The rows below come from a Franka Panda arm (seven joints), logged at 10 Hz.
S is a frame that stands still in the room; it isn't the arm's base.
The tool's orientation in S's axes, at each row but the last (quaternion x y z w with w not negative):
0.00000, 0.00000, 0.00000, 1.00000
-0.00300, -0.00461, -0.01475, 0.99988
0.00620, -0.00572, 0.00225, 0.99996
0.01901, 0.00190, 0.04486, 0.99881
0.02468, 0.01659, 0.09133, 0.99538
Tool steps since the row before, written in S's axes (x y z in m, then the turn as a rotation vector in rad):
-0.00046, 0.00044, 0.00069, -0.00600, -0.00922, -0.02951
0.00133, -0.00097, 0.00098, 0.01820, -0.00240, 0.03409
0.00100, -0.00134, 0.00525, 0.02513, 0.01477, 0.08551
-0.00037, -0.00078, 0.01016, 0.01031, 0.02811, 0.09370
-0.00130, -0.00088, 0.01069, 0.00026, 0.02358, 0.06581
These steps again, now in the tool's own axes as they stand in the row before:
-0.00046, 0.00044, 0.00069, -0.00600, -0.00922, -0.02951
0.00137, -0.00094, 0.00096, 0.01858, -0.00206, 0.03391
0.00105, -0.00128, 0.00525, 0.02617, 0.01571, 0.08503
-0.00046, -0.00036, 0.01018, 0.01259, 0.03063, 0.09263
-0.00174, -0.00007, 0.01066, 0.00269, 0.02654, 0.06462

